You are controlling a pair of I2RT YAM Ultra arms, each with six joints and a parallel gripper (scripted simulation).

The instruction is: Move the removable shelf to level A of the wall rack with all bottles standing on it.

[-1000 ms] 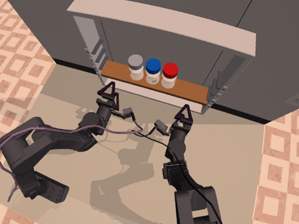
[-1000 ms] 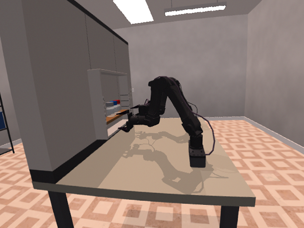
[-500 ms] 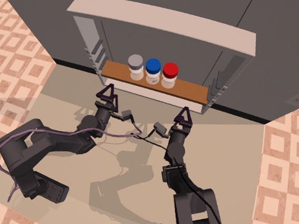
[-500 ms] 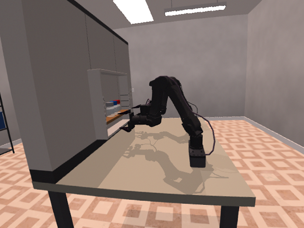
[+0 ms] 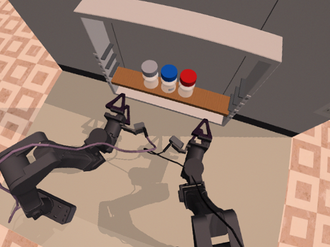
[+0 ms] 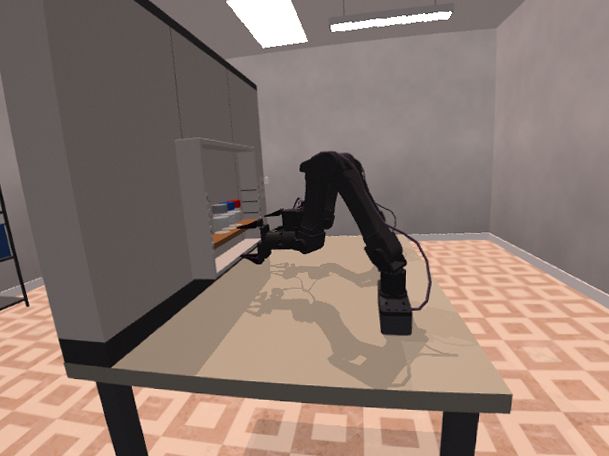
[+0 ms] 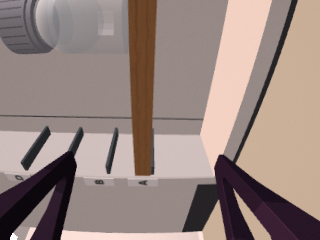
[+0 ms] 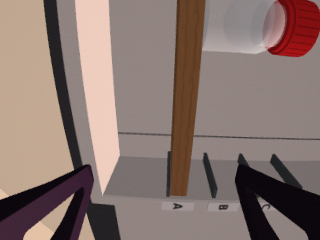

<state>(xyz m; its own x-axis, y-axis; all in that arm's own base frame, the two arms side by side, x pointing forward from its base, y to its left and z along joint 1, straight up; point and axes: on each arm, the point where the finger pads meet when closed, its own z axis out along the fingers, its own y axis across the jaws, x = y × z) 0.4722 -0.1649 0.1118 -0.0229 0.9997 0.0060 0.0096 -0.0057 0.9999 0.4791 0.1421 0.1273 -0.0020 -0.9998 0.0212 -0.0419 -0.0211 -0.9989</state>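
Right now my left hand is 10 cm short of the grey-capped bottle, 7 cm to the left of it and 6 cm below it. The rest, counted from my left hand: blue-capped bottle 14 cm to the right, 10 cm ahead, 6 cm above; then shelf 15 cm to the right, 10 cm ahead; then white wall rack 15 cm to the right, 12 cm above, 10 cm ahead.
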